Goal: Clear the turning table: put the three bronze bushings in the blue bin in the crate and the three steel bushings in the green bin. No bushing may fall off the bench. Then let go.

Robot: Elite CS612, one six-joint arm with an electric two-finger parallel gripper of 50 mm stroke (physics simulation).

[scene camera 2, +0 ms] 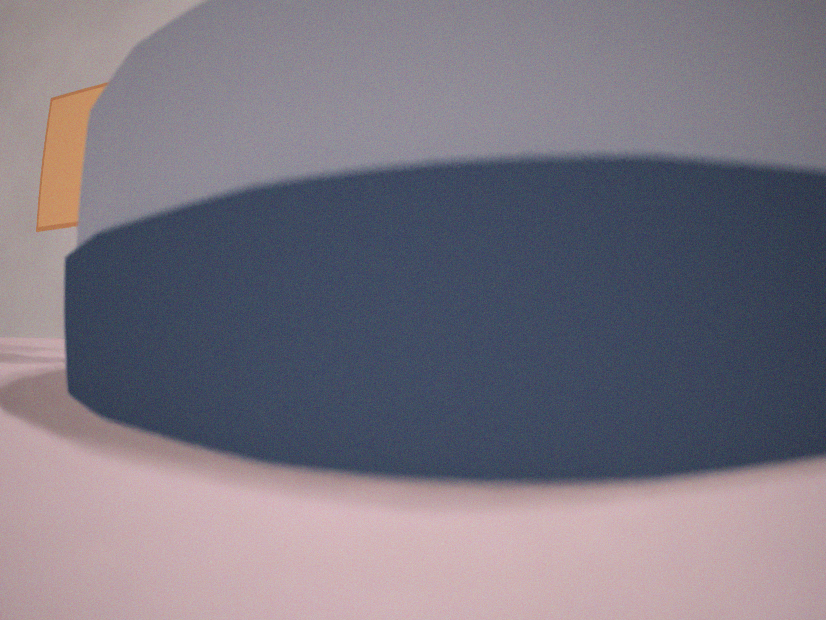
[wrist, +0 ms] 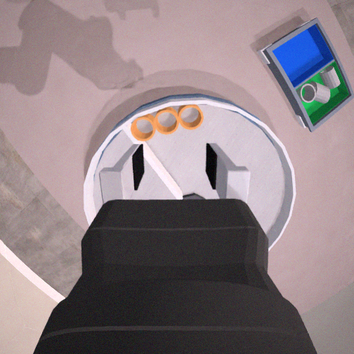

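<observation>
In the wrist view, three bronze bushings (wrist: 142, 136) (wrist: 167, 130) (wrist: 190, 126) stand upright in a close row on the turning table (wrist: 255, 150), near its upper rim. My gripper (wrist: 174, 157) is open and empty over the table, with the bushings beyond its fingertips. The crate stands at the upper right with the blue bin (wrist: 301, 52) and the green bin (wrist: 320, 111). No bushing shows in the visible part of the blue bin. Three steel bushings (wrist: 301, 95) (wrist: 322, 93) (wrist: 330, 76) are in the green bin, one showing its open end. The gripper does not show in scene camera 2.
A white bar (wrist: 164, 171) runs across the turning table from near its rim towards a dark hub (wrist: 194, 195), partly hidden by my gripper body. The crate's grey wall (wrist: 288, 88) stands right of the table, apart from it. In scene camera 2, the table's blue side (scene camera 2: 433, 320) fills much of the view.
</observation>
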